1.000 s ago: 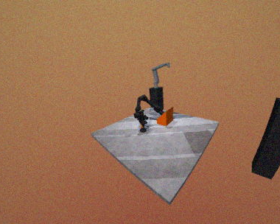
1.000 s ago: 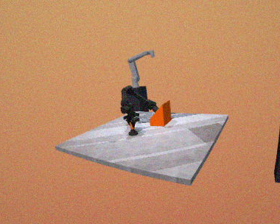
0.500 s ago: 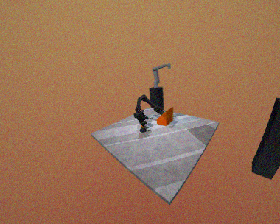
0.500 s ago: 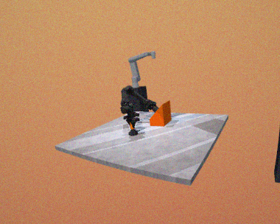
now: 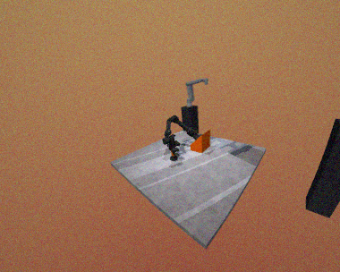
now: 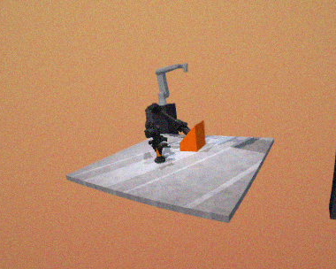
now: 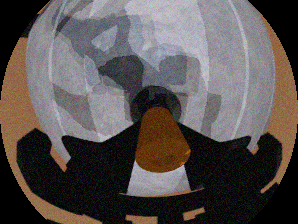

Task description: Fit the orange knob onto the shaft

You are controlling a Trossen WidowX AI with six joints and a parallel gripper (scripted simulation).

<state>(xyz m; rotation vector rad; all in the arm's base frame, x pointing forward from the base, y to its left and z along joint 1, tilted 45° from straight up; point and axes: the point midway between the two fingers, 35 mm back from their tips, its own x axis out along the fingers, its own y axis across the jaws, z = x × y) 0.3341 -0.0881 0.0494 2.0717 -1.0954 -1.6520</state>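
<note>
Now: the orange knob 2 cm above my gripper tip. Also, from my gripper tip: dark pedestal (3 cm below).
</note>
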